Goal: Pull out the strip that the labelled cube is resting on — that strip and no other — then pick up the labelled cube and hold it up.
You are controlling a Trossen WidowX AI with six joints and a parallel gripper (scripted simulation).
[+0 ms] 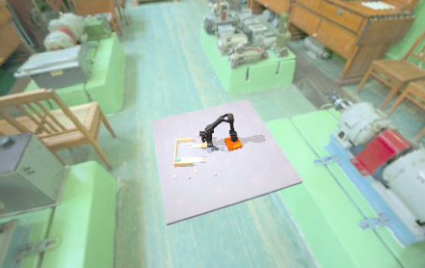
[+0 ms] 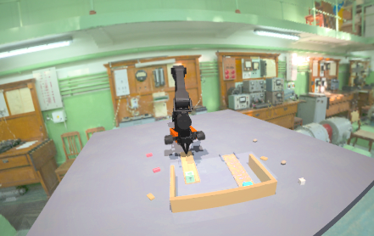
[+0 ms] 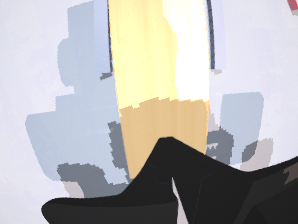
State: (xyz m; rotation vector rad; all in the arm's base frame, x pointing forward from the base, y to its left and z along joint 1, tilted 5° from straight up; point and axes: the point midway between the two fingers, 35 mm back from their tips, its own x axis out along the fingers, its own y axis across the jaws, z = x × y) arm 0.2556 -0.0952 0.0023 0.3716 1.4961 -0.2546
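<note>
The strip lies 90 mm ahead of my gripper tip and 40 mm to the right of it.
</note>
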